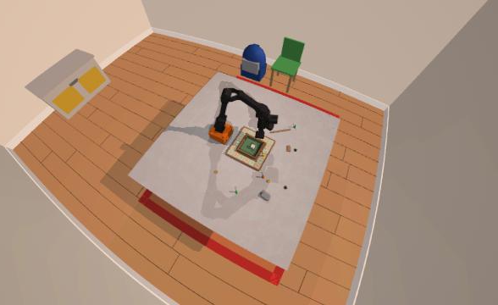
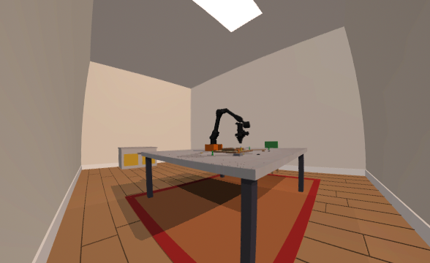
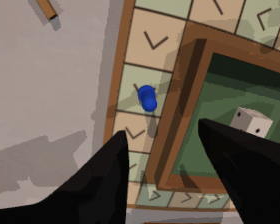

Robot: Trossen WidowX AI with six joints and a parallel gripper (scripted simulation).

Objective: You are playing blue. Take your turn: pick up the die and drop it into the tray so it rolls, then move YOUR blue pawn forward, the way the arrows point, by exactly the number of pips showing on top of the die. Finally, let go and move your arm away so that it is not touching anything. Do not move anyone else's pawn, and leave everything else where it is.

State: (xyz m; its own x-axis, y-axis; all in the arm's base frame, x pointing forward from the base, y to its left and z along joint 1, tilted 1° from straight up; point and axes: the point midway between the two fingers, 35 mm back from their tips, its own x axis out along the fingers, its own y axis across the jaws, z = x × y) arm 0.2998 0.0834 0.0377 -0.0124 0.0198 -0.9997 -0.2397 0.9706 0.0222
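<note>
My gripper tip is now 5 cm above the blue pawn. Round my gripper tip: white die 10 cm to the right, 5 cm below, 2 cm behind; wooden stick 14 cm to the left, 13 cm ahead, 7 cm below; green tray 10 cm to the right, 7 cm below, 3 cm behind.
</note>
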